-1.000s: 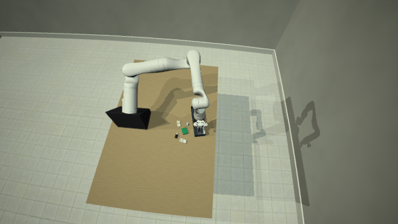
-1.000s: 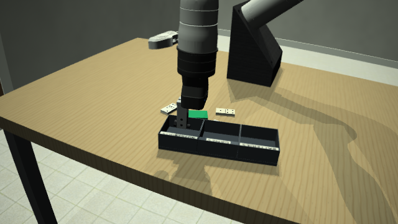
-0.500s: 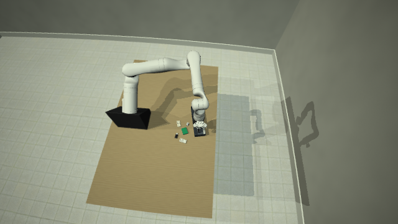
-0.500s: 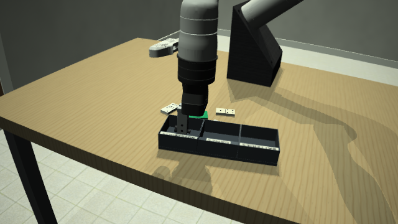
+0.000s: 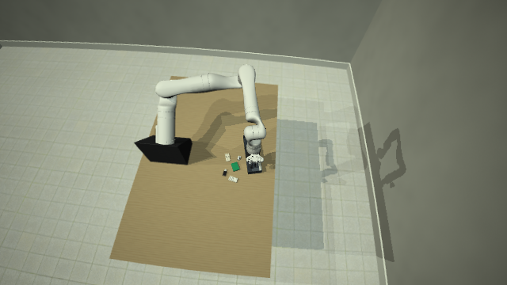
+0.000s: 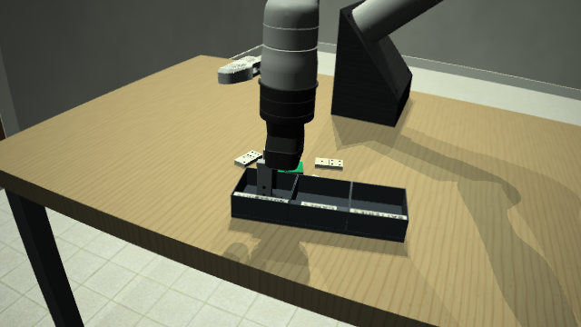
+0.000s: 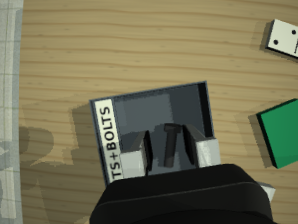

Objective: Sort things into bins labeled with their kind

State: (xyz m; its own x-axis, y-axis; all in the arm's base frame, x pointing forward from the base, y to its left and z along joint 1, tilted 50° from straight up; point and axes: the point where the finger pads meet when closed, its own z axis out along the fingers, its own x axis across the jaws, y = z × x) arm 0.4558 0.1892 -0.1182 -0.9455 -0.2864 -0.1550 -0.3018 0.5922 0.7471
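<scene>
Now: hand 2 cm above the black bolt. Also, from my hand: flat green piece 10 cm behind, 2 cm to the right, 3 cm below; then black three-part bin 2 cm behind, 8 cm to the left, 2 cm below; then small white thing 9 cm behind, 5 cm to the left, 3 cm below.
</scene>
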